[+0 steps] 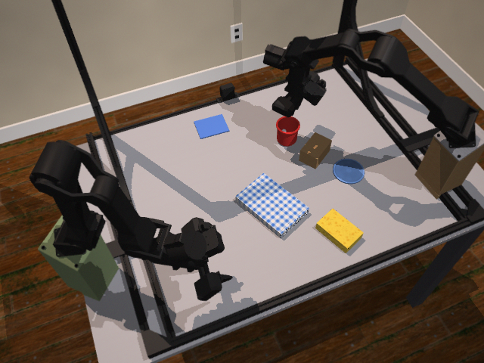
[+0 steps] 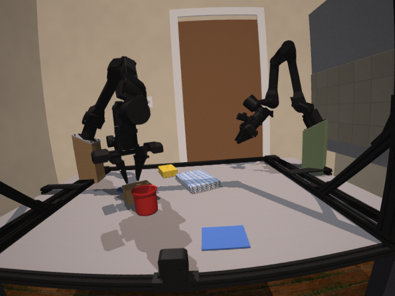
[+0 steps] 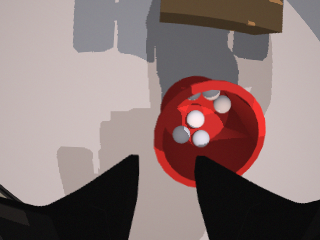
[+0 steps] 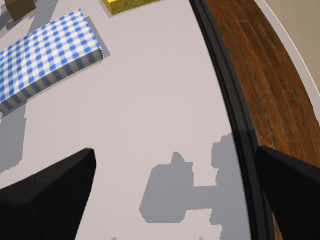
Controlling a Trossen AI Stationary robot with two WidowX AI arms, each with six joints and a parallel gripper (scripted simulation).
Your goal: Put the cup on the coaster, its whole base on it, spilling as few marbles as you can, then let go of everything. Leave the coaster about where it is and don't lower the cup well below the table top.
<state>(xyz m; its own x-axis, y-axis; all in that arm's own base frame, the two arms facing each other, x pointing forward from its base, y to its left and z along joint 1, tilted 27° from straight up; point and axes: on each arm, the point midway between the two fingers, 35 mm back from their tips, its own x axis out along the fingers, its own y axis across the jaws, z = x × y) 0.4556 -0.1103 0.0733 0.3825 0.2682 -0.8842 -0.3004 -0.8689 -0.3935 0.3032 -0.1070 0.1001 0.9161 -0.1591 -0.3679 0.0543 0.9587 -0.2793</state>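
Now: left hand 100 mm above the cup, 20 mm to the left of it and 20 mm short of it. From my left hand the other things lie so: brown box: 110 mm below, 110 mm ahead, 40 mm to the left; flat blue coaster: 240 mm to the right, 130 mm below, 110 mm behind.
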